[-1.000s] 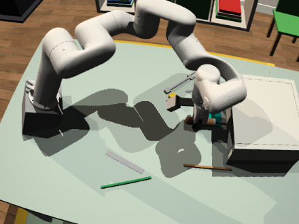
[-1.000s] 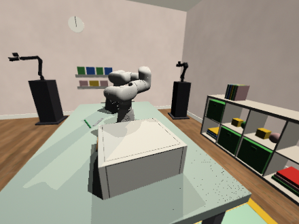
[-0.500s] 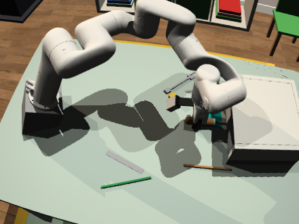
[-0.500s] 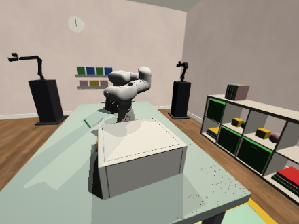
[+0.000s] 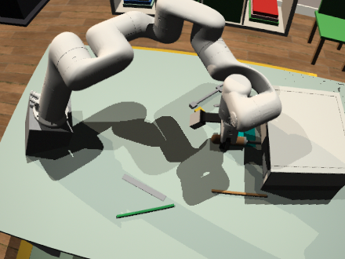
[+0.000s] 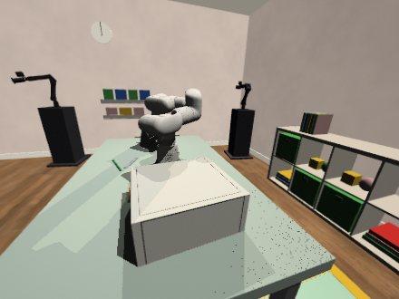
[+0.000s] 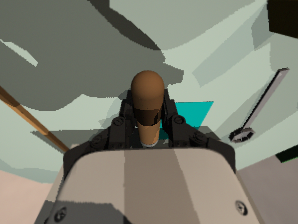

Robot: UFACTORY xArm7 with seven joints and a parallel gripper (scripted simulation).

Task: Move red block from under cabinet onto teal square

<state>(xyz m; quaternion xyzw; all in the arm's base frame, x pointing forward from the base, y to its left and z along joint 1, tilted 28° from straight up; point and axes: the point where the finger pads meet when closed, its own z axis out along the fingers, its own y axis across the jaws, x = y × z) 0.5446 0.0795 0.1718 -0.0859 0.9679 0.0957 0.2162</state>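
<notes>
The teal square is 5 cm ahead of my hand, 5 cm to the left of it and 2 cm below it. Also, from my hand: yellow cube 11 cm behind, 8 cm to the left, 1 cm below; brown stick 9 cm ahead, 16 cm to the right, 2 cm below; grey fork-ended tool 9 cm behind, 17 cm to the left, 2 cm below.
</notes>
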